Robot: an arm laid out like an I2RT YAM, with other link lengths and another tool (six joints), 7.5 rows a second.
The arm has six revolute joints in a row. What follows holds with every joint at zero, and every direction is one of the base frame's. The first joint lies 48.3 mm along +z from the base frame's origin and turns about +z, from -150 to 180 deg. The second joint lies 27.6 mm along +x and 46.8 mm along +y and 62.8 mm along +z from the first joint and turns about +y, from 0 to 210 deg. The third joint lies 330 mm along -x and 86 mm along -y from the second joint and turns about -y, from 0 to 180 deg. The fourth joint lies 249.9 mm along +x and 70.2 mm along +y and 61.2 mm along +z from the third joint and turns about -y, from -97 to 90 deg. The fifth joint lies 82.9 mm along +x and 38 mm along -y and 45.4 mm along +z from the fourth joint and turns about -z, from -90 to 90 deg. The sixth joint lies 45.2 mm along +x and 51.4 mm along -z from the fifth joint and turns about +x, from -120 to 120 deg. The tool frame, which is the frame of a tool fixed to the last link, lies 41 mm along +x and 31 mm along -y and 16 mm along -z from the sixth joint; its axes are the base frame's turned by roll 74.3, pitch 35.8 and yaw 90 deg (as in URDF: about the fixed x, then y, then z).
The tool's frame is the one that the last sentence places.
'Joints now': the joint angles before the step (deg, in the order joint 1, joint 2, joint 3, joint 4, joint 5, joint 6). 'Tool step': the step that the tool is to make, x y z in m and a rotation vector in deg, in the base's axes. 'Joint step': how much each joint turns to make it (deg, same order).
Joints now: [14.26 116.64 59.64 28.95 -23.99 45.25]
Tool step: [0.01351 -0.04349 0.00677 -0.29 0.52 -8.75]
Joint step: [-4.78 -0.63 1.07 -1.57 3.58 1.84]
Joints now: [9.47 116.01 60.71 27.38 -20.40 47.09]
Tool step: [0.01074 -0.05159 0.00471 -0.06 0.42 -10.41]
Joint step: [-5.48 -0.27 0.94 -0.87 4.37 2.41]
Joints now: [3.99 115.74 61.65 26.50 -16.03 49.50]
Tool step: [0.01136 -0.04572 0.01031 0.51 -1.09 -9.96]
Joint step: [-4.68 0.00 1.96 -0.17 4.51 2.88]
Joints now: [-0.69 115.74 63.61 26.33 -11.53 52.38]
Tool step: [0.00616 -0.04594 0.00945 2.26 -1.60 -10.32]
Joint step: [-4.72 0.09 1.45 0.86 4.12 4.53]
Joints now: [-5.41 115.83 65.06 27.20 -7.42 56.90]
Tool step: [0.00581 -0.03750 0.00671 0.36 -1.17 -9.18]
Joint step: [-3.34 0.74 2.27 -0.18 5.18 2.74]
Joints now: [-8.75 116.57 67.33 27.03 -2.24 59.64]
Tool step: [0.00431 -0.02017 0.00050 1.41 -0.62 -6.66]
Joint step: [-1.62 1.07 1.73 -0.26 4.11 3.27]
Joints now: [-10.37 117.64 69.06 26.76 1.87 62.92]
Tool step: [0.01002 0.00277 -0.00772 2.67 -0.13 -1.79]
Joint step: [0.44 2.10 1.90 -0.27 1.07 3.30]
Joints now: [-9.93 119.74 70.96 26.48 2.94 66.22]
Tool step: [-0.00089 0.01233 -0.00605 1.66 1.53 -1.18]
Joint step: [1.42 0.20 -0.04 -1.69 1.84 2.31]
